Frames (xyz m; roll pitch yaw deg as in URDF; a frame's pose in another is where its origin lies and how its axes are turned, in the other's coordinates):
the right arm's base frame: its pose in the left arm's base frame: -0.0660 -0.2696 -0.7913 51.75 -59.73 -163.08
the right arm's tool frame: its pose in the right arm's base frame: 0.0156 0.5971 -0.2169 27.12 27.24 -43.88
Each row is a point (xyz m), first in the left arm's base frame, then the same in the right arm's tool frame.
Working: the left arm's base frame: its pose in the right arm's tool frame: 0.2563 0.5856 0.7671 90.84 15.77 170.63

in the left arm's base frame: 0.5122 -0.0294 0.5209
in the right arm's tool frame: -0.1354 1.1776 0.5921
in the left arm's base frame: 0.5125 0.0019 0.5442
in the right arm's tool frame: -0.1401 1.2025 0.6219
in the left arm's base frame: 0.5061 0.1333 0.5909
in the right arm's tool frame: -0.1612 1.2552 0.7494
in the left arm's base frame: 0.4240 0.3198 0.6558
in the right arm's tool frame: -0.1220 1.3173 0.9502
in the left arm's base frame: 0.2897 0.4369 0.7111
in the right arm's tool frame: -0.0164 1.3577 1.0986
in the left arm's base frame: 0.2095 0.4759 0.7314
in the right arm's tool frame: 0.0528 1.3674 1.1577
